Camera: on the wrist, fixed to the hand. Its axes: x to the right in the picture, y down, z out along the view.
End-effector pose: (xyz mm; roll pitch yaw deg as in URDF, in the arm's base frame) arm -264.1 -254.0 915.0 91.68 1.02 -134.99
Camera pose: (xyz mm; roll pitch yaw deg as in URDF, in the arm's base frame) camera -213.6 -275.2 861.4 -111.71 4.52 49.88
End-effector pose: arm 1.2 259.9 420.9 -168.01 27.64 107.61
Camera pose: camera -43.8 256.2 482.8 150.82 -23.67 -79.29
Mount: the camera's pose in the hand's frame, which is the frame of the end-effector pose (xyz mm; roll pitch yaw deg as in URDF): -19.8 -55.4 -49.1 -20.42 -5.02 -174.59
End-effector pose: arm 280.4 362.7 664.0 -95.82 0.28 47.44
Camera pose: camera 299.0 319.1 724.2 75.90 -5.13 -138.12
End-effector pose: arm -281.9 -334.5 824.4 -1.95 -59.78 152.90
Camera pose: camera -283.3 -269.7 783.5 -10.72 54.23 -18.16
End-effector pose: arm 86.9 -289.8 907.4 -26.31 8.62 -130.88
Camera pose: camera 47.6 -226.0 891.1 5.56 -15.51 51.82
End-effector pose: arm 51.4 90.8 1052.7 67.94 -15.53 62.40
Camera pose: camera 29.3 101.9 980.2 -86.06 18.53 -110.55
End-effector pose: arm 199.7 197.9 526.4 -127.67 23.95 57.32
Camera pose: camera 210.3 205.2 601.9 110.81 -24.94 -130.71
